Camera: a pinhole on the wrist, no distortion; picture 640 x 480 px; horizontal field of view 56.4 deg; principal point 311.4 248.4 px. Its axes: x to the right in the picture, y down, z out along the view. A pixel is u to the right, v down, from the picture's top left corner.
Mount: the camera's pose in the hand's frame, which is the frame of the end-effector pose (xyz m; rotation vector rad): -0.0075 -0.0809 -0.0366 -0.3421 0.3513 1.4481
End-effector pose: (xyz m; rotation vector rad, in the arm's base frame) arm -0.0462 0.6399 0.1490 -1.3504 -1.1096 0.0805
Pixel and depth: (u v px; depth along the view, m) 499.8 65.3 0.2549
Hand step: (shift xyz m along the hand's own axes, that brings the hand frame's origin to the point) 0.0844 0.0942 0.1595
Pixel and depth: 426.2 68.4 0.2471
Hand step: 0.0775 0.0616 0.1667
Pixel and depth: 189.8 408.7 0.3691
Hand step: -0.1032 0.0203 0.3272
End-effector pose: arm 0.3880 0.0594 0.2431 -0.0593 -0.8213 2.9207
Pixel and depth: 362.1 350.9 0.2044
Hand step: -0.0355 0.0262 0.1396
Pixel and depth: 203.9 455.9 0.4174
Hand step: -0.1477 0.0454 0.3700
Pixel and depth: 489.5 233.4 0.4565
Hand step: 0.0283 0.2375 0.3161
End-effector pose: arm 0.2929 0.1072 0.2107 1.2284 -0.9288 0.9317
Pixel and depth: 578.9 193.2 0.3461
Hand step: 0.0475 0.2048 0.2088
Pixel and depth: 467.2 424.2 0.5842
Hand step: -0.1496 0.3243 0.4215
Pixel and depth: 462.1 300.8 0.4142
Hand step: -0.0233 0.1953 0.2910
